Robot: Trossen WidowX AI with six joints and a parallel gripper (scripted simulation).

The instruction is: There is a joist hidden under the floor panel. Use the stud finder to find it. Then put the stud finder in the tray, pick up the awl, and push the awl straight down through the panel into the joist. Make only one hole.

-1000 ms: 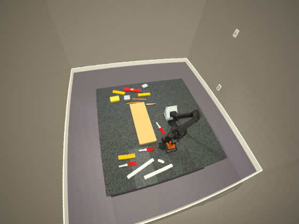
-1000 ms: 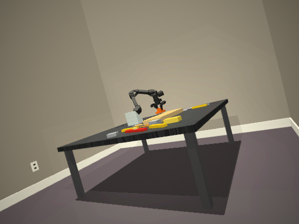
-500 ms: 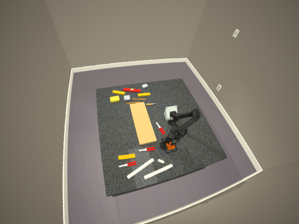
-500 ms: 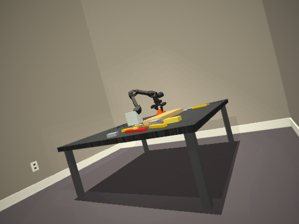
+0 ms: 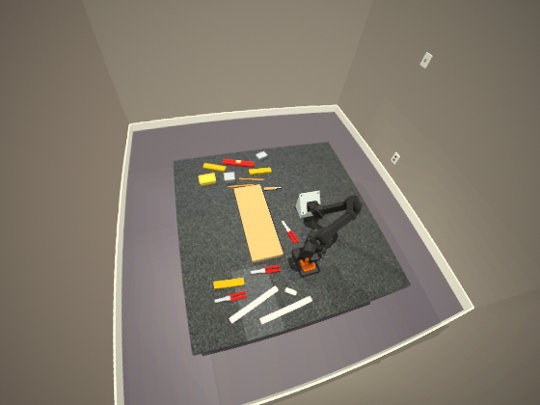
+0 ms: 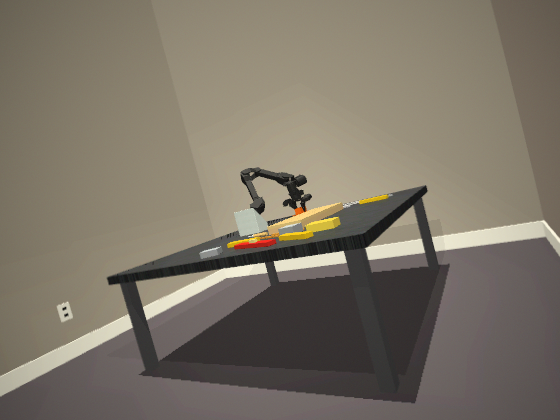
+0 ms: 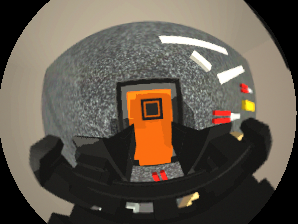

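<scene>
The orange stud finder lies 10 mm to the left of my gripper tip and 20 mm above it. The rest, counted from my gripper tip: awl: 30 mm ahead, 570 mm to the right, 20 mm below; then dark tray: 10 mm to the right, 20 mm below; then grey block: 320 mm ahead, 710 mm to the right, 10 mm below.
</scene>
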